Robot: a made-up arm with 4 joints.
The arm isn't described. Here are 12 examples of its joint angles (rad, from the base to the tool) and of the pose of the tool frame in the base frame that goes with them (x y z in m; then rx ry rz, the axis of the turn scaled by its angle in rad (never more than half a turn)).
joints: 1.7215 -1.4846 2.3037 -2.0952
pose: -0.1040 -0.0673 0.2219 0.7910 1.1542 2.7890
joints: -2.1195 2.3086 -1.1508 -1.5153
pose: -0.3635 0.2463 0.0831 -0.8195 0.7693 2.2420
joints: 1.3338 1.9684 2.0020 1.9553
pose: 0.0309 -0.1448 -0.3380 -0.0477 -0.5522 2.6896
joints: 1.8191 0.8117 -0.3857 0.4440
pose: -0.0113 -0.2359 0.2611 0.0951 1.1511 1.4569
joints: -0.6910 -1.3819 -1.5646 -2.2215
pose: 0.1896 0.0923 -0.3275 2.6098 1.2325 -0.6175
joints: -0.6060 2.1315 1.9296 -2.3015
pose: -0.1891 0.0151 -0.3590 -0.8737 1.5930 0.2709
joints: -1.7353 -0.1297 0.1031 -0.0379
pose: 0.2212 0.2812 0.0604 -0.1189 0.0864 -1.6272
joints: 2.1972 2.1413 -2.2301 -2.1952
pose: 0.1311 0.3566 -0.0142 -0.5210 -0.2253 0.9810
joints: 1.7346 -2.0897 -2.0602 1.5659
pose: 0.0463 0.2051 -0.2832 0.5205 -0.4737 0.2828
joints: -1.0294 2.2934 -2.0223 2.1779
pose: -0.1715 -0.3348 0.0611 -1.8820 -0.5566 -1.3294
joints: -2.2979 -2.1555 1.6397 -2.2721
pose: 0.3304 0.0414 0.0282 0.0104 -0.1318 -0.7674
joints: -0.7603 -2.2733 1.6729 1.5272
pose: -0.0640 0.2825 0.0596 0.9363 -2.3068 0.2205
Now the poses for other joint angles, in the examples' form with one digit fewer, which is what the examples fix.
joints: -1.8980 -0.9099 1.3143 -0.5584
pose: 0.108 0.296 0.124 -0.115 0.377 -0.514
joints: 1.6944 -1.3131 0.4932 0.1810
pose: -0.042 -0.369 -0.128 -1.434 -0.788 1.663
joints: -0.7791 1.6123 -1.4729 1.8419
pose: -0.090 -0.177 0.313 -2.826 -1.200 -0.505
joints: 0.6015 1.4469 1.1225 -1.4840
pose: -0.141 -0.415 -0.084 2.337 -1.243 -0.035
